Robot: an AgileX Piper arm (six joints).
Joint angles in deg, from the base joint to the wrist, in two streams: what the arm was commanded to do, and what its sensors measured. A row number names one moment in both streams.
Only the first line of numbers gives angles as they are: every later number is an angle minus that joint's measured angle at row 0.
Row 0, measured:
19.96 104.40 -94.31 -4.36 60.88 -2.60
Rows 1 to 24, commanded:
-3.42 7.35 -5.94 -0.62 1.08 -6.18
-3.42 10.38 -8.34 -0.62 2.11 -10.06
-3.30 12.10 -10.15 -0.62 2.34 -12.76
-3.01 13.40 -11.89 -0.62 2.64 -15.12
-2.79 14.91 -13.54 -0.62 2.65 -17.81
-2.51 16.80 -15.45 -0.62 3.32 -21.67
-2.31 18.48 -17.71 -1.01 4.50 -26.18
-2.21 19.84 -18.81 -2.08 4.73 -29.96
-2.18 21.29 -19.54 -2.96 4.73 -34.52
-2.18 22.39 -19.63 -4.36 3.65 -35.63
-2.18 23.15 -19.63 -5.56 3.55 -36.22
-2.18 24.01 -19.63 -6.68 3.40 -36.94
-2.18 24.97 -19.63 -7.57 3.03 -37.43
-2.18 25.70 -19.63 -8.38 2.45 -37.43
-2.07 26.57 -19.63 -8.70 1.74 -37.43
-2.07 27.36 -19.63 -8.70 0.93 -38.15
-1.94 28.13 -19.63 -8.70 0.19 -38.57
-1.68 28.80 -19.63 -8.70 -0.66 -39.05
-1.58 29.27 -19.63 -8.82 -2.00 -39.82
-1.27 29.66 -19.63 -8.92 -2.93 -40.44
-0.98 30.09 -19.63 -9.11 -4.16 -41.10
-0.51 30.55 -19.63 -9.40 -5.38 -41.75
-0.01 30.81 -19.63 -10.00 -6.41 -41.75
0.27 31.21 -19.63 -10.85 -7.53 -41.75
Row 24, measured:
-1.28 29.54 -19.27 -9.69 -3.49 -40.18
